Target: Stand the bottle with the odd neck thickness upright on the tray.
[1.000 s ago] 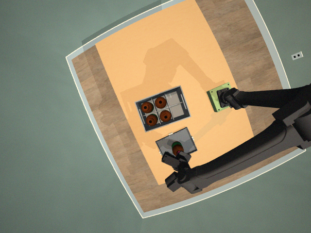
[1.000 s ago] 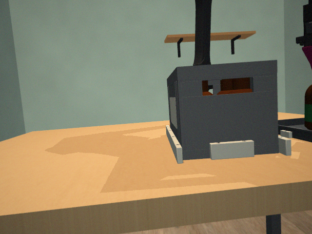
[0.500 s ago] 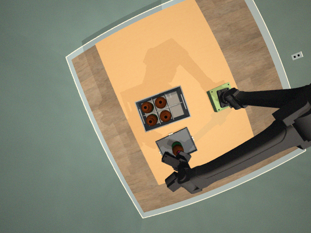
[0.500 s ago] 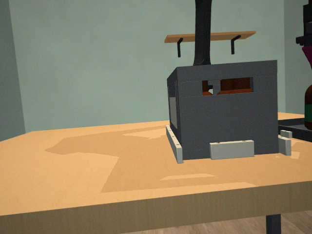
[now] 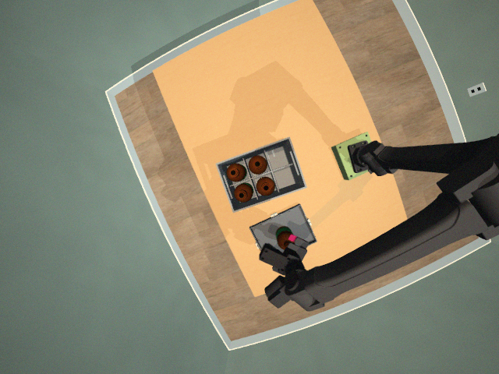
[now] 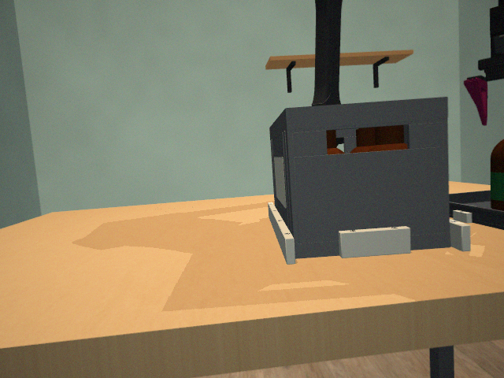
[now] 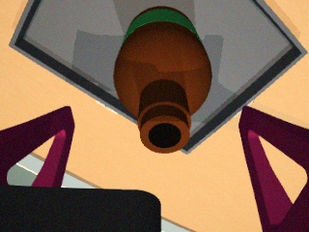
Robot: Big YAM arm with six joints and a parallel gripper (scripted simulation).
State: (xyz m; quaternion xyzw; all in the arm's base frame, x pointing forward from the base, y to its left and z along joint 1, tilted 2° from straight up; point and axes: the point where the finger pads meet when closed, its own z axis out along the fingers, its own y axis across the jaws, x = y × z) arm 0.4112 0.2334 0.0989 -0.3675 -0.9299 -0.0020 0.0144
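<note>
Now: hand 140 mm above the grey tray. Also, from my hand: dark grey crate 290 mm to the right, 70 mm below, 10 mm ahead.
</note>
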